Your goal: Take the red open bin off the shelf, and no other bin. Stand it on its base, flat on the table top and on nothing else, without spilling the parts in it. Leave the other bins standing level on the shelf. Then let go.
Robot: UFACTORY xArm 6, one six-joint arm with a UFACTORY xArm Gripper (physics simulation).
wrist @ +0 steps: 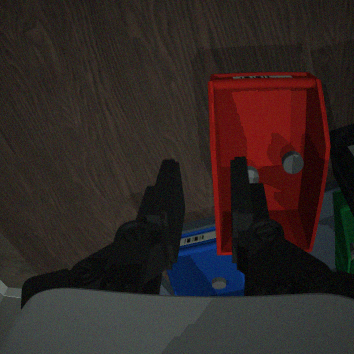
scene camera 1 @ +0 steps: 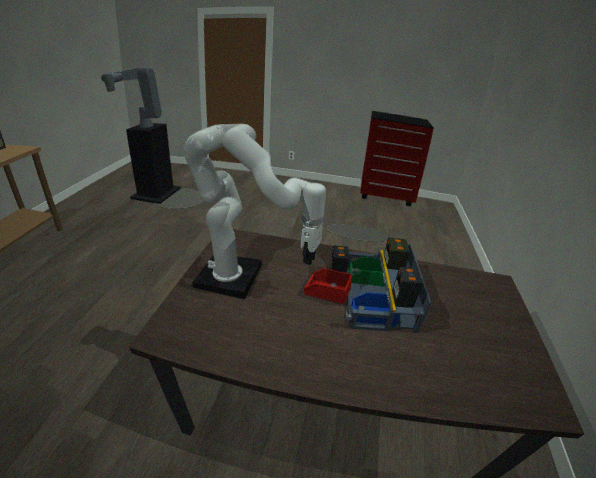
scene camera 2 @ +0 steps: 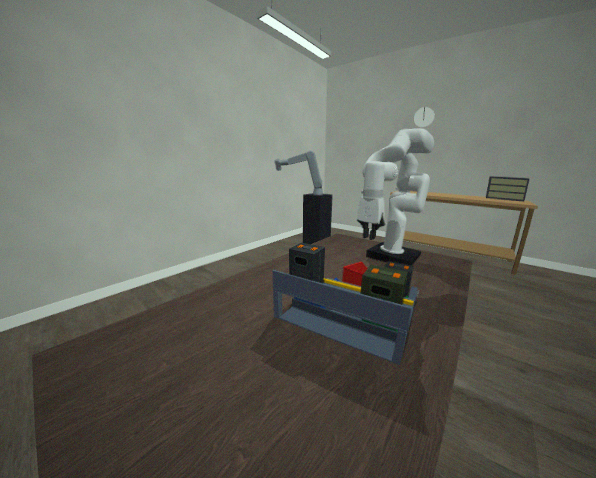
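Pixels of known places: gripper, fingertip midpoint: (wrist: 206,182) (scene camera 1: 308,261) (scene camera 2: 368,238); arm's base at its link origin: (scene camera 1: 227,272) (scene camera 2: 391,250).
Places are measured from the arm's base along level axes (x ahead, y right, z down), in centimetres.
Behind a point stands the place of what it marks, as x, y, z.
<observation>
The red open bin (scene camera 1: 327,292) @[42.8, 0.9, -2.0] (scene camera 2: 354,275) @[50.4, -3.4, -4.3] (wrist: 270,115) @[38.8, -5.8, 2.2] is at the front of the shelf (scene camera 1: 419,277) (scene camera 2: 340,300) @[76.8, -13.0, -10.1], mostly out over the table. Its rear end overlaps the shelf's front edge in the wrist view; whether it rests on that edge is unclear. Grey round parts (wrist: 293,162) @[44.0, -7.6, 0.6] lie inside it. The blue bin (scene camera 1: 370,302) @[60.2, -0.4, -0.2] (wrist: 200,270) @[63.1, 7.3, 2.1] and green bin (scene camera 1: 367,270) @[57.7, -23.6, 1.9] (wrist: 345,225) @[52.1, -13.5, -2.6] sit in the shelf. My gripper (scene camera 1: 308,261) @[34.0, -0.5, -14.2] (scene camera 2: 369,236) @[34.0, -0.5, -14.2] (wrist: 206,182) @[34.0, -0.5, -14.2] is partly open and empty, above the bin and towards its left side in the wrist view.
Dark boxes with orange marks (scene camera 1: 341,257) @[45.3, -13.2, -9.8] (scene camera 1: 397,252) @[67.4, -15.4, -15.9] (scene camera 1: 407,286) @[70.4, 6.8, -17.2] (scene camera 2: 307,262) @[74.5, -0.4, -16.2] stand at the shelf, beside and behind the bins. A yellow bar (scene camera 1: 388,280) @[65.5, -6.1, -8.2] (scene camera 2: 342,285) @[65.9, -7.2, -7.8] crosses the shelf. The arm's black base (scene camera 1: 250,270) @[8.8, -4.4, -0.3] is on the table (scene camera 1: 280,350) @[32.2, 29.4, 3.0], left of the red bin.
</observation>
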